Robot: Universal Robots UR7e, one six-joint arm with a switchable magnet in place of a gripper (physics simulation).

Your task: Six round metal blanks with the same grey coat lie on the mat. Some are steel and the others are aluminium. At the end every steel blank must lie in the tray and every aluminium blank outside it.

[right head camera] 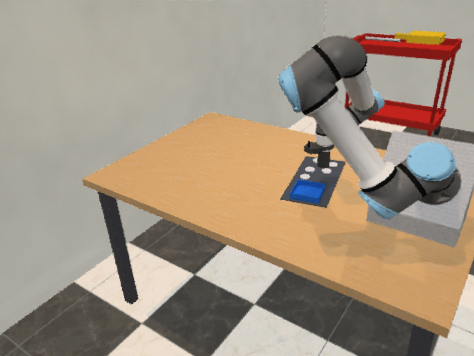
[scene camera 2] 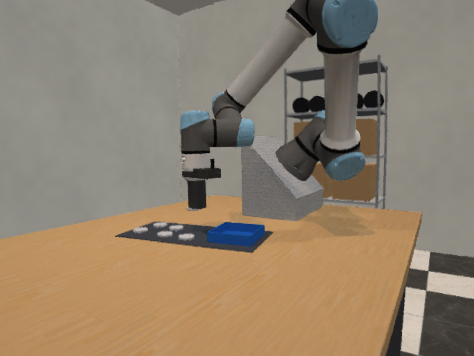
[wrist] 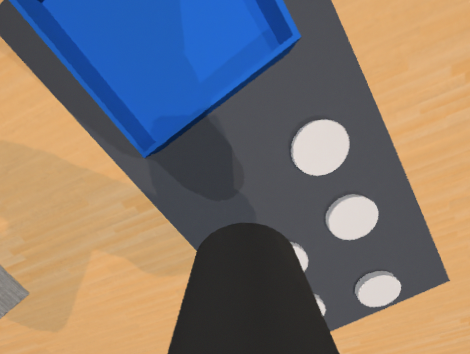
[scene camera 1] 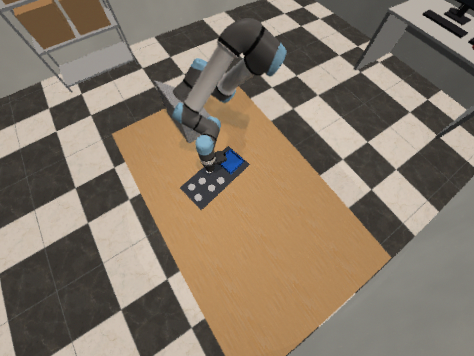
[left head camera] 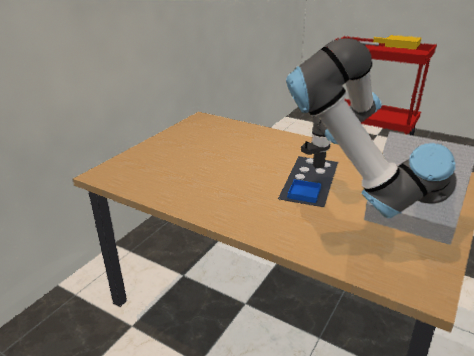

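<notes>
My magnet (left head camera: 319, 165) (right head camera: 324, 165) (scene camera 1: 210, 170) (scene camera 2: 196, 205) (wrist: 245, 232) hangs above the dark mat (left head camera: 326, 182) (scene camera 2: 201, 241) (wrist: 270, 110). A thin pale held blank (scene camera 2: 192, 209) shows at its lower face in scene camera 2; the wrist view hides it. Five other pale round blanks lie on the mat, among them a near one (scene camera 1: 221, 180) (scene camera 2: 186, 236) (wrist: 320, 147), a middle one (scene camera 1: 211, 188) (scene camera 2: 165, 233) (wrist: 352, 217) and a corner one (scene camera 1: 198, 197) (scene camera 2: 140, 230) (wrist: 378, 289). The blue tray (left head camera: 304, 191) (right head camera: 307, 191) (scene camera 1: 232, 162) (scene camera 2: 236, 239) (wrist: 150, 60) shows no blank inside. All blanks look alike.
The mat lies on the wooden table (left head camera: 200, 165) (scene camera 1: 280, 260) (scene camera 2: 150, 300). The arm stands on a grey block (left head camera: 420, 220) (scene camera 2: 265, 200) beside it. A red cart (left head camera: 420, 54) (right head camera: 442, 49) and a shelf rack (scene camera 2: 382, 150) stand beyond the table.
</notes>
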